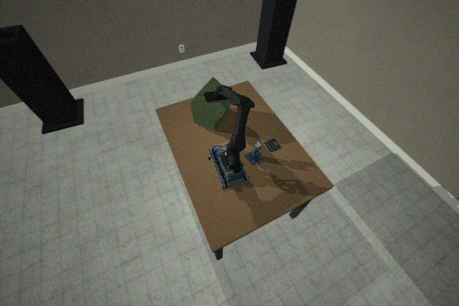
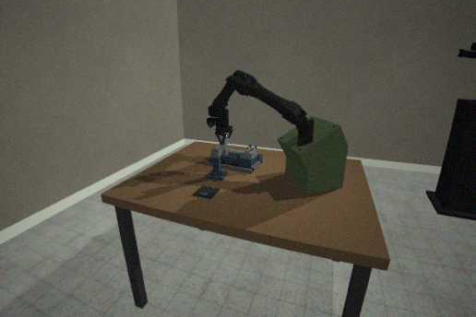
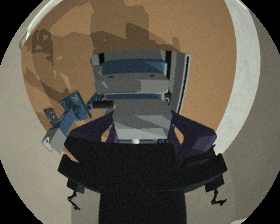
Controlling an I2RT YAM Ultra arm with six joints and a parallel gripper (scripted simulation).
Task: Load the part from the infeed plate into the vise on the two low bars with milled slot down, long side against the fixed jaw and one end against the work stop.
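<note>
Right now my hand is right at the part. Round my hand: vise (7 cm behind, 2 cm to the left, 8 cm below); infeed plate (11 cm behind, 39 cm to the left, 12 cm below).
</note>
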